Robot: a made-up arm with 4 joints.
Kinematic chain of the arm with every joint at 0, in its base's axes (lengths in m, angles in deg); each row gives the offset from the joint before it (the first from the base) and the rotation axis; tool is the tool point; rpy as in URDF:
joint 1: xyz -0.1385 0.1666 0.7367 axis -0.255 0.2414 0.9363
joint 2: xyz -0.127 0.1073 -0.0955 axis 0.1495 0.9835 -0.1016
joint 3: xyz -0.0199 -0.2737 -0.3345 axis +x
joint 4: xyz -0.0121 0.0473 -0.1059 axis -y
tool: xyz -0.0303 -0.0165 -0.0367 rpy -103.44 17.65 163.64
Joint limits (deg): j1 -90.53..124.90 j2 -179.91..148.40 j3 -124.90..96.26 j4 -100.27..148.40
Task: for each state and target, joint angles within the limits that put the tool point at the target. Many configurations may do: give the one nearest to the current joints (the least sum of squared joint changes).
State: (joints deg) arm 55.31 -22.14 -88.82 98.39
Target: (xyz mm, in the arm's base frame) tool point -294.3 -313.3 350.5
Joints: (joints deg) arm 37.68 25.47 -70.28 90.55
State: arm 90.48 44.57 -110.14 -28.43
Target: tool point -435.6 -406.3 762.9
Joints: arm 47.64 75.17 -76.83 -23.91
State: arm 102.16 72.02 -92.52 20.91
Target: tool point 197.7 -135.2 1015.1
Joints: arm 110.98 108.81 -124.82 15.72
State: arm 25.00 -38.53 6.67 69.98
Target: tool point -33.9 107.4 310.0
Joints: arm -9.32 -34.90 48.40 59.28
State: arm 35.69 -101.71 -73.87 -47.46
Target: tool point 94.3 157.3 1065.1
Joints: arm 50.35 -151.80 -61.39 -20.17
